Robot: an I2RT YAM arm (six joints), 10 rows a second.
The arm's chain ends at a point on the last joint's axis. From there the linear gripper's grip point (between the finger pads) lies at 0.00 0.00 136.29 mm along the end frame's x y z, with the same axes.
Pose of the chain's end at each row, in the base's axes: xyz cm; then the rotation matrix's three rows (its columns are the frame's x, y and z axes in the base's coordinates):
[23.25, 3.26, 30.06], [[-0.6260, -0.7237, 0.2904], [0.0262, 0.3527, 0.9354], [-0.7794, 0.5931, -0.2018]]
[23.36, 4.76, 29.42], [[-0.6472, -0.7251, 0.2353], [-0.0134, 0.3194, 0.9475], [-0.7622, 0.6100, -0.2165]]
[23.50, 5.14, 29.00], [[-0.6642, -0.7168, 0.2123], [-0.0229, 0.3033, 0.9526], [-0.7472, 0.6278, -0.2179]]
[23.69, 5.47, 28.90], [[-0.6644, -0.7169, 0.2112], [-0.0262, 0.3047, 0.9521], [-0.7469, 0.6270, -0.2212]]
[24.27, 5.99, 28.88], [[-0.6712, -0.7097, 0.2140], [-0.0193, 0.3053, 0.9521], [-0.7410, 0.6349, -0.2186]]
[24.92, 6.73, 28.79], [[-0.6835, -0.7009, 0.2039], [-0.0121, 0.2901, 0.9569], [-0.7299, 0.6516, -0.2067]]
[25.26, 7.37, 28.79], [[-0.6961, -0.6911, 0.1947], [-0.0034, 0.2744, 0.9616], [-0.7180, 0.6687, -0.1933]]
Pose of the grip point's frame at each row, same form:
[27.21, 16.01, 27.31], [[-0.6260, -0.7237, 0.2904], [0.0262, 0.3527, 0.9354], [-0.7794, 0.5931, -0.2018]]
[26.57, 17.67, 26.47], [[-0.6472, -0.7251, 0.2353], [-0.0134, 0.3194, 0.9475], [-0.7622, 0.6100, -0.2165]]
[26.39, 18.12, 26.03], [[-0.6642, -0.7168, 0.2123], [-0.0229, 0.3033, 0.9526], [-0.7472, 0.6278, -0.2179]]
[26.57, 18.45, 25.89], [[-0.6644, -0.7169, 0.2112], [-0.0262, 0.3047, 0.9521], [-0.7469, 0.6270, -0.2212]]
[27.19, 18.97, 25.90], [[-0.6712, -0.7097, 0.2140], [-0.0193, 0.3053, 0.9521], [-0.7410, 0.6349, -0.2186]]
[27.70, 19.77, 25.97], [[-0.6835, -0.7009, 0.2039], [-0.0121, 0.2901, 0.9569], [-0.7299, 0.6516, -0.2067]]
[27.91, 20.48, 26.16], [[-0.6961, -0.6911, 0.1947], [-0.0034, 0.2744, 0.9616], [-0.7180, 0.6687, -0.1933]]

